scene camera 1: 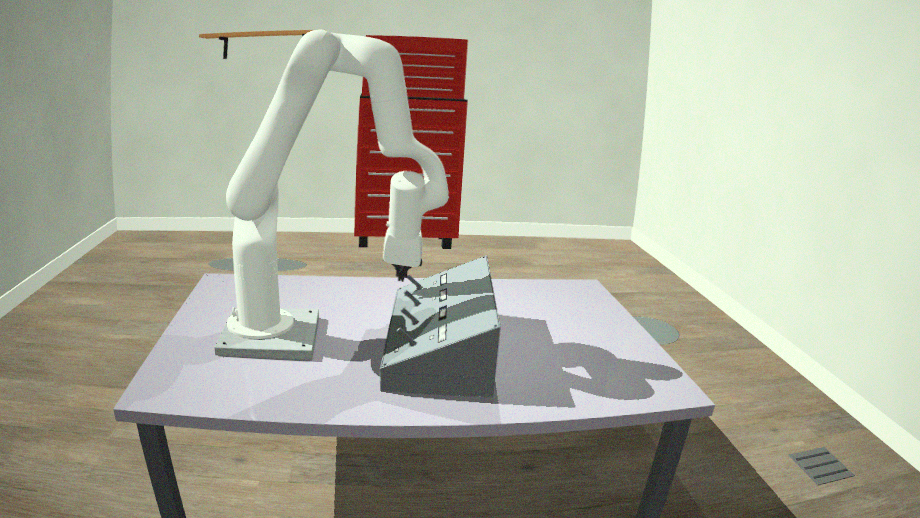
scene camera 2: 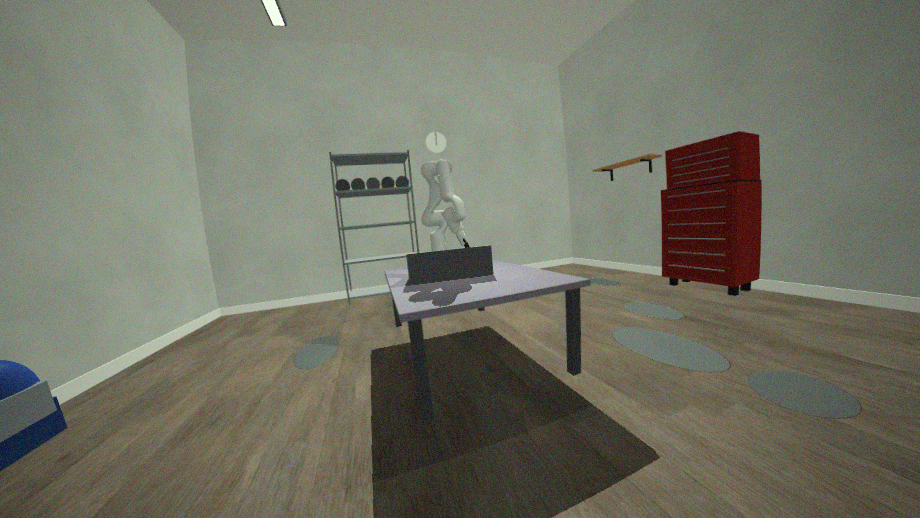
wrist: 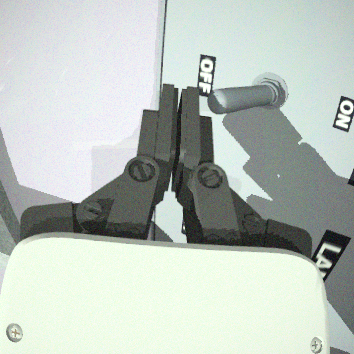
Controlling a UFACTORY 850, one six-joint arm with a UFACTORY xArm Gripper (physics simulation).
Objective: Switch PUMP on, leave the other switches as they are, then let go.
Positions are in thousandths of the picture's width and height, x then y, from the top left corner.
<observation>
In view: my gripper (scene camera 1: 436,538) and a pump lever (wrist: 623,284).
</observation>
